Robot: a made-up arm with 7 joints.
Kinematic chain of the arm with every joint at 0, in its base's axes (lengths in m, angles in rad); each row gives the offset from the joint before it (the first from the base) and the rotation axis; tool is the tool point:
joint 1: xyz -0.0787 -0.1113 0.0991 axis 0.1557 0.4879 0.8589
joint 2: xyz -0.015 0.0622 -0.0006 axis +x
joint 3: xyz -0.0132 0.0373 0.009 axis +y
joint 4: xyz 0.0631 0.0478 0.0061 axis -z
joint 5: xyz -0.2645 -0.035 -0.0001 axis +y
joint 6: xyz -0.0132 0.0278 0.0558 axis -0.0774 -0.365 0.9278
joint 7: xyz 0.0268 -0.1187 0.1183 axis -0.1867 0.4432 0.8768
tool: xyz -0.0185 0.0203 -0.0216
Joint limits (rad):
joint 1: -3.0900..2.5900
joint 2: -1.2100..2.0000
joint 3: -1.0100..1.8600
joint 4: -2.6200..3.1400
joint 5: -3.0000..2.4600
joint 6: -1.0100..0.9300
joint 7: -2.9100..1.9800
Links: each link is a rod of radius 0.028 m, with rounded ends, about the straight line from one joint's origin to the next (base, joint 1, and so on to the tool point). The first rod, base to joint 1, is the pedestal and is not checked.
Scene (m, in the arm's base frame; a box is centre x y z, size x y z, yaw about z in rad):
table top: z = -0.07
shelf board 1: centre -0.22 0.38 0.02 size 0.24 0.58 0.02 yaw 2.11
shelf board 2: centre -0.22 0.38 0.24 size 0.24 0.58 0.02 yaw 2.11
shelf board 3: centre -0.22 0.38 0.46 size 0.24 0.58 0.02 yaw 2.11
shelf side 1: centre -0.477 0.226 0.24 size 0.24 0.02 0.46 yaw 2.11
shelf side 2: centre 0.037 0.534 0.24 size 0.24 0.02 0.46 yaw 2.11
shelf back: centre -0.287 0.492 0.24 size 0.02 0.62 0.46 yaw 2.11
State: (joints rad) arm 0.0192 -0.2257 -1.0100 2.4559 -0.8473 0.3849 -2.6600
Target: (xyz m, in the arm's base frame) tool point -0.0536 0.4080 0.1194
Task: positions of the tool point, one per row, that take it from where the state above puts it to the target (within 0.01 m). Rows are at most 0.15 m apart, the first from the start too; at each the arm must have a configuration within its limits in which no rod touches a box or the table.
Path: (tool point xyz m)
1: -0.0812 0.3571 0.3637
2: -0.0431 0.2920 0.3634
3: -0.0118 0.2283 0.3429
4: 0.0037 0.2638 0.2302
5: 0.0420 0.2482 0.1194
6: 0.0139 0.3072 0.1238
7: -0.0180 0.3610 0.1236
8: -0.0536 0.4080 0.1194

